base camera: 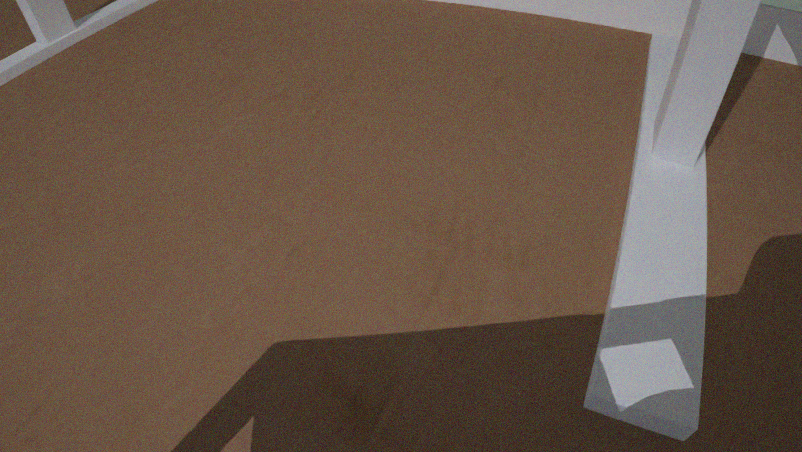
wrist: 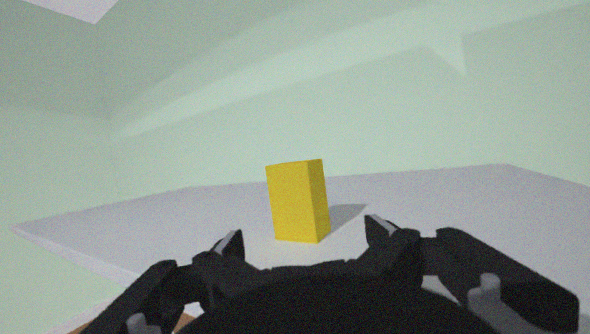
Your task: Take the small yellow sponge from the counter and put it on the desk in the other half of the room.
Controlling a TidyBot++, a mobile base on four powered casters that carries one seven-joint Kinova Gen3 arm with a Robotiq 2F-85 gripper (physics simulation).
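Frame: origin at the arm's base, x back, y right, z up, level; millimetres.
Seen in the pictures: gripper, fingertip midpoint: (wrist: 304, 236).
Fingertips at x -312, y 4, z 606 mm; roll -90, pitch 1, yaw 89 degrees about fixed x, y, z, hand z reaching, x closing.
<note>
A point is followed by its place in that frame.
The small yellow sponge (wrist: 295, 202) @[x -432, y 0, z 605 mm] stands upright on a pale white desk top (wrist: 150, 220) @[x -678, y -359, z 553 mm] in the middle of the wrist view, with its shadow to its right. My gripper (wrist: 304, 236) @[x -311, y 4, z 606 mm] is open and empty. Its two black fingertips are wide apart, and the sponge stands beyond them, apart from both. The sponge and the gripper do not show in the base camera view.
In the base camera view, a white leg (base camera: 662, 224) with a flat foot stands at the right on the brown floor (base camera: 336, 168) @[x -564, y -61, z -396 mm]. A white bar (base camera: 73, 44) crosses the upper left. A pale green wall (wrist: 225, 130) @[x -1383, y -343, z 848 mm] rises behind the desk top.
</note>
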